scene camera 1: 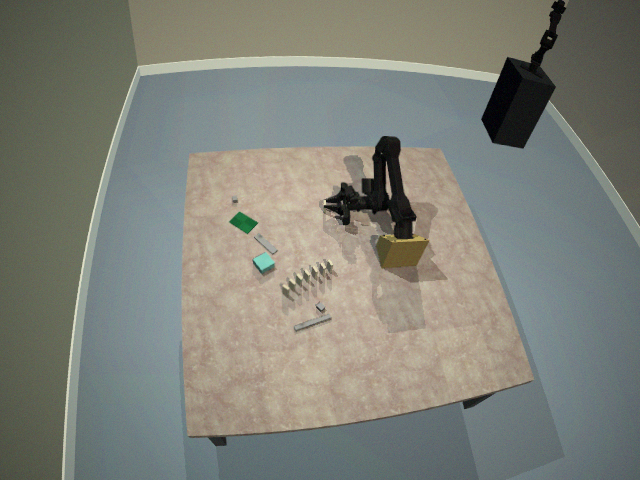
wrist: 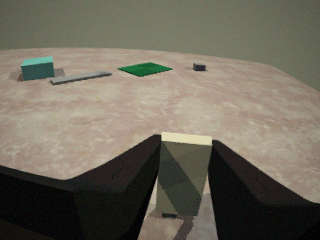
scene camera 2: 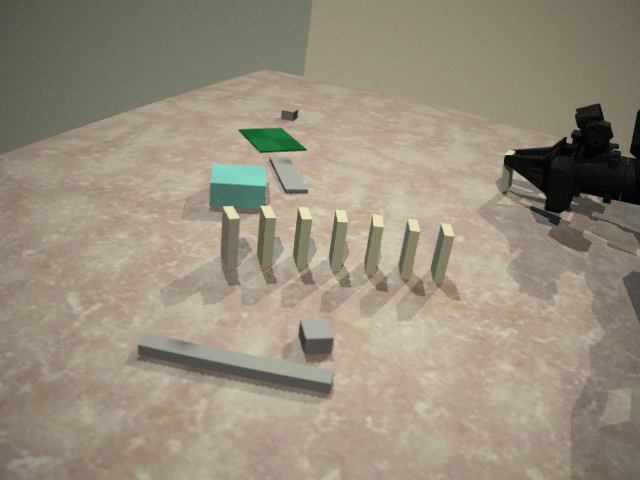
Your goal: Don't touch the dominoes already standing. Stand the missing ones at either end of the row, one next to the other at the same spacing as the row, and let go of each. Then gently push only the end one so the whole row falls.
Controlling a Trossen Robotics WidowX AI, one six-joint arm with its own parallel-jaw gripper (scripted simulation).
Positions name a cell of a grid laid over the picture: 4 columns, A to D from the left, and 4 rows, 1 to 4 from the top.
Labels:
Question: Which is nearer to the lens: the long grey bar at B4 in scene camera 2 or the flat grey slab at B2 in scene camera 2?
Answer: The long grey bar.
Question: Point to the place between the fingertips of my gripper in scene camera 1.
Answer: C2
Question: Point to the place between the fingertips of my gripper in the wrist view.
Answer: C3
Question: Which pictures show my gripper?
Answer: Scene camera 1, the wrist view and scene camera 2: all of them.

